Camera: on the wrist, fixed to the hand. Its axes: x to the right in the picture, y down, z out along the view.
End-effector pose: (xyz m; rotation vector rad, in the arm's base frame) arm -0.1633 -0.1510 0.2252 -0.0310 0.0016 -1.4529
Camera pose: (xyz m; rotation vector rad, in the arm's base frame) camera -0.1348 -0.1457 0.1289 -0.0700 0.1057 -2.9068
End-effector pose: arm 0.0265 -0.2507 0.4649 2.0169 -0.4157 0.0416
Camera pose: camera 0.0278 -0.1792 0.5356 1.7948 1.0983 -0.7847
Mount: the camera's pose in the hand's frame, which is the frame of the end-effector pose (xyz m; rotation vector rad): -0.0036 0.0310 -0.0956 -0.0864 0.0549 -1.4540
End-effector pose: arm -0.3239 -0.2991 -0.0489 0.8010 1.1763 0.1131
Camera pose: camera -0.3971 -0.2306 -0.0413 -0.2678 1.5383 -1.0040
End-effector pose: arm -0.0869 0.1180 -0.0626 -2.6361 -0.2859 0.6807
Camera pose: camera -0.0392 0.0577 0.0022 -1.7450 -1.9003 0.0556
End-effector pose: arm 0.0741 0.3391 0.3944 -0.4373 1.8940 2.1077
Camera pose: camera 0.0690 0.2407 0.4147 -1.3442 0.8531 1.1166
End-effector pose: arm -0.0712 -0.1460 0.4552 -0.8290 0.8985 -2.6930
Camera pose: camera -0.1220 -0.1221 0.3718 0.9224 -0.1853 1.7321
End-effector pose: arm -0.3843 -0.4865 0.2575 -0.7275 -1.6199 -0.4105
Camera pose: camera -0.2921 -0.5253 0.2675 0.5497 -1.8474 -1.4950
